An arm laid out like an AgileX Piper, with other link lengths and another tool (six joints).
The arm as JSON. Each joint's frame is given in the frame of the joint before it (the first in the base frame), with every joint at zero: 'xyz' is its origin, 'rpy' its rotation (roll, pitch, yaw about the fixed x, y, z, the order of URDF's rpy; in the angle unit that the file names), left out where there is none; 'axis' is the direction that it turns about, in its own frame. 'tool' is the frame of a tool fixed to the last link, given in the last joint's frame.
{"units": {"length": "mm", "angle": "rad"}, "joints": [
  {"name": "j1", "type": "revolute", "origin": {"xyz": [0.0, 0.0, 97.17]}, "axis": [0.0, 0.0, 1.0]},
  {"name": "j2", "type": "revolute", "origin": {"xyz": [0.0, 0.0, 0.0]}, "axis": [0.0, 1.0, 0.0]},
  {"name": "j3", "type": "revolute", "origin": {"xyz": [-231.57, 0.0, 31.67]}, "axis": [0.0, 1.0, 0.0]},
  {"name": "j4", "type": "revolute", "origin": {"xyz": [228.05, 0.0, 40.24]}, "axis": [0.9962, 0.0, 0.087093]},
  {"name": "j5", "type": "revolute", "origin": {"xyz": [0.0, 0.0, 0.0]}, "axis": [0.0, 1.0, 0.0]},
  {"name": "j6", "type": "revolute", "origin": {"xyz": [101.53, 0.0, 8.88]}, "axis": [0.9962, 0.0, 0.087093]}
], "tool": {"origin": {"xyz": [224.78, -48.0, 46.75], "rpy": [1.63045, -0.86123, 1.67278]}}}
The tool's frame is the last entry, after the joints.
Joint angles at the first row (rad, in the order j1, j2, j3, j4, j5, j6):
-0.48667 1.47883 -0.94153 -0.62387 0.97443 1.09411
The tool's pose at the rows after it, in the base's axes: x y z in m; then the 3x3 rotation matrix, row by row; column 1 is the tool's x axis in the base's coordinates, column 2 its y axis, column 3 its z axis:
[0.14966, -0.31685, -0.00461], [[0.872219, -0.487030, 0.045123], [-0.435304, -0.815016, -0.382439], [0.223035, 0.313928, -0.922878]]
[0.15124, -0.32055, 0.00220], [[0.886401, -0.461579, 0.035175], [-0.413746, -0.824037, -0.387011], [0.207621, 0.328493, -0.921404]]
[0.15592, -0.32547, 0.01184], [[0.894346, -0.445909, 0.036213], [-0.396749, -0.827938, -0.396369], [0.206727, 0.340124, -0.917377]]
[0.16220, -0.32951, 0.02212], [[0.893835, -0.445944, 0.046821], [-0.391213, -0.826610, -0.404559], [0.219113, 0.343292, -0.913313]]
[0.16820, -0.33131, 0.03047], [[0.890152, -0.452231, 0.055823], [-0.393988, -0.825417, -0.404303], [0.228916, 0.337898, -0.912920]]
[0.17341, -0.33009, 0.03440], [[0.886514, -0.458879, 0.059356], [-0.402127, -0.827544, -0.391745], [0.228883, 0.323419, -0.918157]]
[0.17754, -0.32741, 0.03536], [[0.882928, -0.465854, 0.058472], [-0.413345, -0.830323, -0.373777], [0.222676, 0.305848, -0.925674]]
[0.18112, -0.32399, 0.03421], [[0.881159, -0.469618, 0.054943], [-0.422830, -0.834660, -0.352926], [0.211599, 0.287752, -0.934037]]
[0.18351, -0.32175, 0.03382], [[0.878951, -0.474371, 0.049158], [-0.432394, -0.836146, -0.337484], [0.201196, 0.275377, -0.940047]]
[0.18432, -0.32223, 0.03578], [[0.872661, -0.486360, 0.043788], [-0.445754, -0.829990, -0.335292], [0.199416, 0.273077, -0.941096]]
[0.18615, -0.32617, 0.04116], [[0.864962, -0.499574, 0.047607], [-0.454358, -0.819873, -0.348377], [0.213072, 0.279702, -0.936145]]
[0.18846, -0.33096, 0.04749], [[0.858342, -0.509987, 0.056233], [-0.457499, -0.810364, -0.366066], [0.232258, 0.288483, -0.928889]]
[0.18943, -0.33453, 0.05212], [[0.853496, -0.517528, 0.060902], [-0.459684, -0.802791, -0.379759], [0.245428, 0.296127, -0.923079]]
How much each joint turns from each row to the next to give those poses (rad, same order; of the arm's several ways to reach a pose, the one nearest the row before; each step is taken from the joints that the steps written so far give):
-0.00001 0.00210 -0.01053 -0.00651 0.01789 -0.03603
0.00002 0.00218 -0.02287 -0.00195 0.02033 -0.03928
0.00011 0.00269 -0.03471 -0.00114 0.01989 -0.03202
-0.00003 0.00341 -0.04302 0.00566 0.02004 -0.02055
0.00000 0.00918 -0.04959 0.01572 0.02560 -0.01946
0.00003 0.01675 -0.05000 0.02595 0.02883 -0.02094
-0.00001 0.02082 -0.04599 0.02753 0.02871 -0.01730
-0.00003 0.02218 -0.03985 0.02675 0.02573 -0.01663
-0.00007 0.02108 -0.03626 0.01855 0.02463 -0.01073
-0.00001 0.01704 -0.03073 0.00375 0.02027 0.00467
-0.00001 0.00860 -0.02394 -0.00939 0.00818 0.01260
0.00003 0.00231 -0.01674 -0.01308 0.00058 0.01223
-0.00003 0.00091 -0.00999 -0.01126 0.00028 0.00974

